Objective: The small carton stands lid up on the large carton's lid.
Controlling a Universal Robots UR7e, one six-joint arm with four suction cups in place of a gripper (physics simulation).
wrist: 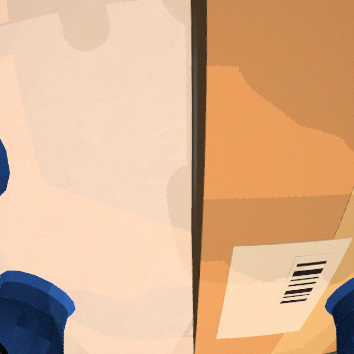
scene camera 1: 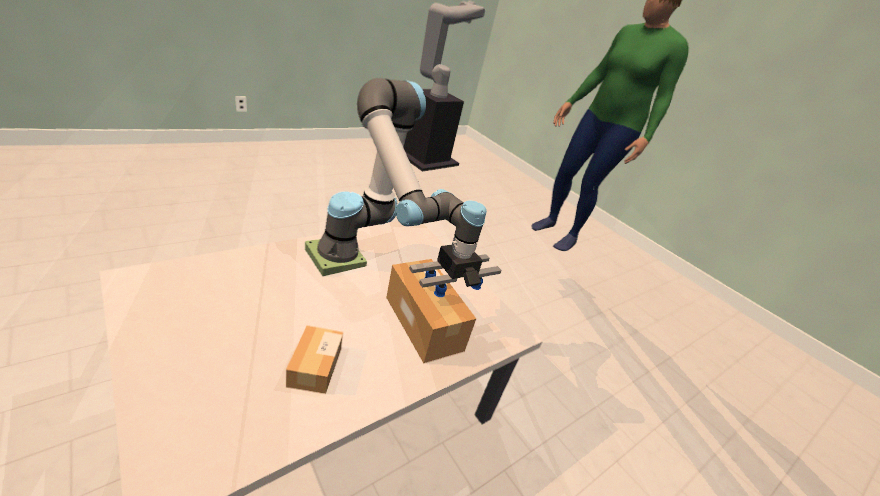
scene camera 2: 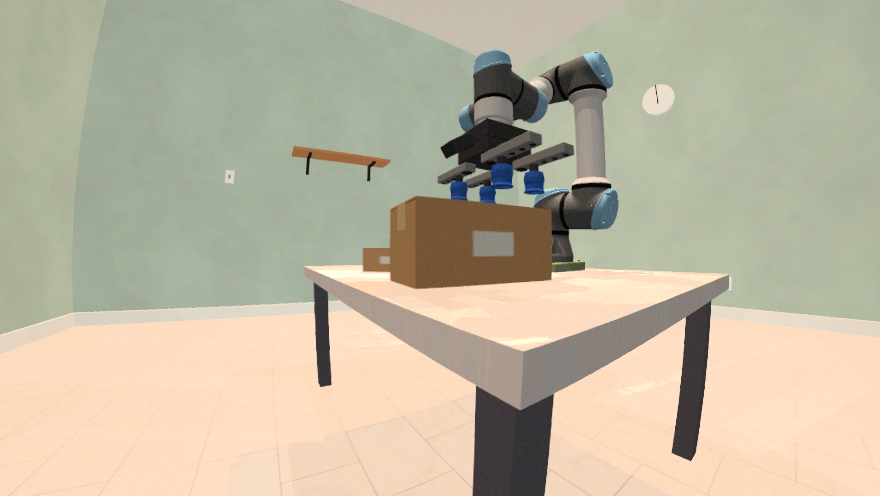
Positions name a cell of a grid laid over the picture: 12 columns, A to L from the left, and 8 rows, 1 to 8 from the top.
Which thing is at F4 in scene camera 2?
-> A large carton.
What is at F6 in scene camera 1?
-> A large carton.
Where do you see a large carton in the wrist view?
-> I3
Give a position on my suction head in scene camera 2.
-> G3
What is my suction head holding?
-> Nothing.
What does the small carton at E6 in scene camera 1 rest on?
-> The table.
